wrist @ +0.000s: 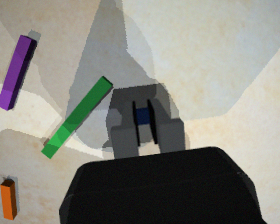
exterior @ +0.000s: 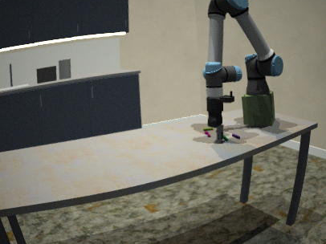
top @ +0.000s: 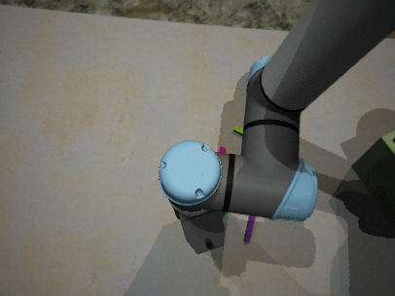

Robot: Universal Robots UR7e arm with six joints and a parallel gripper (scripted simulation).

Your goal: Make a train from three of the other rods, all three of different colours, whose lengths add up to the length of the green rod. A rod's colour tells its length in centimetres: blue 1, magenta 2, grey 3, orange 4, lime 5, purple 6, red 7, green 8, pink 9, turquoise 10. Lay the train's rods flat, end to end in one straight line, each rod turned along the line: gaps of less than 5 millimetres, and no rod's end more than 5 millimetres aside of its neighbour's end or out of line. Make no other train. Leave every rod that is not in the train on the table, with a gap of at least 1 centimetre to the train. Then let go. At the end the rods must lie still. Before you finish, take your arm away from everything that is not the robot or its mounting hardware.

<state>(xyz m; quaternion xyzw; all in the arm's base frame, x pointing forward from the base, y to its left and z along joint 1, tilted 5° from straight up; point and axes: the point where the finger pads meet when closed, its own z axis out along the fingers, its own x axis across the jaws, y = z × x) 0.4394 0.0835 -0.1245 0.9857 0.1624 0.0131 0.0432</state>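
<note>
My gripper is now 5 cm past the green rod, 2 cm to the left of it and 2 cm above it. Round my hand: purple rod 10 cm behind, 1 cm to the left, 2 cm below; then blue rod 1 cm below; then orange rod 11 cm behind, 11 cm to the right, 2 cm below.
</note>
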